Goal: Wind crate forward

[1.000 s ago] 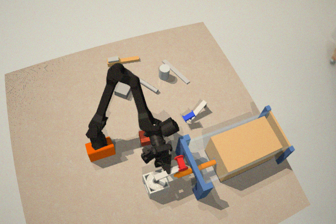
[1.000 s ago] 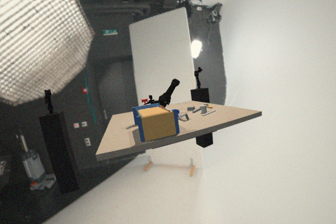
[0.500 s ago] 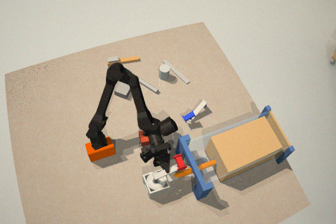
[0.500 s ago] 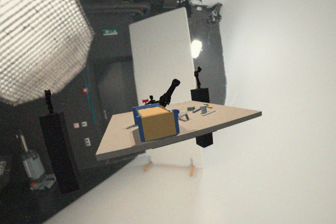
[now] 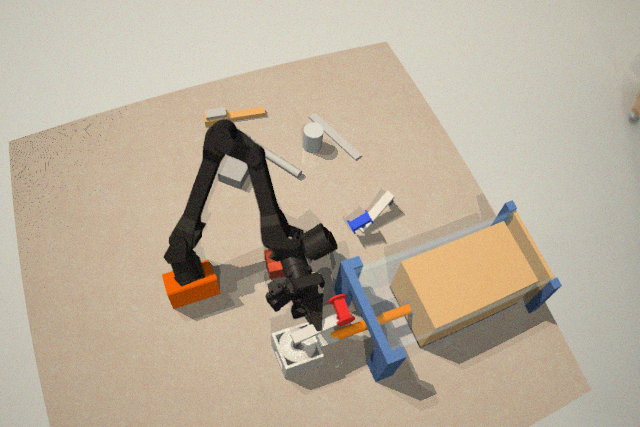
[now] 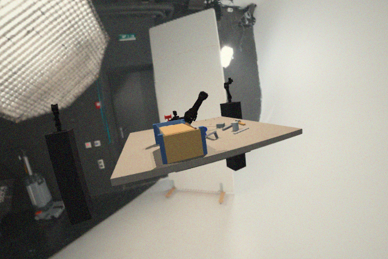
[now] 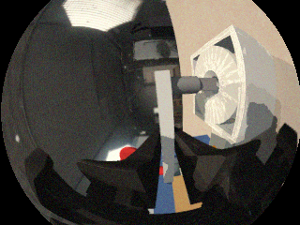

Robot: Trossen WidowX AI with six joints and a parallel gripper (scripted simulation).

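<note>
Now: gripper tip 50 mm short of the red knob, 40 mm below it and 10 mm to the right of it. The rest, counted from my gripper tip: hand winch: 110 mm below, 60 mm behind; blue steel frame: 110 mm ahead, 30 mm below, 20 mm to the right; red-knobbed winch handle: 20 mm ahead, 10 mm to the left, 10 mm above.
</note>
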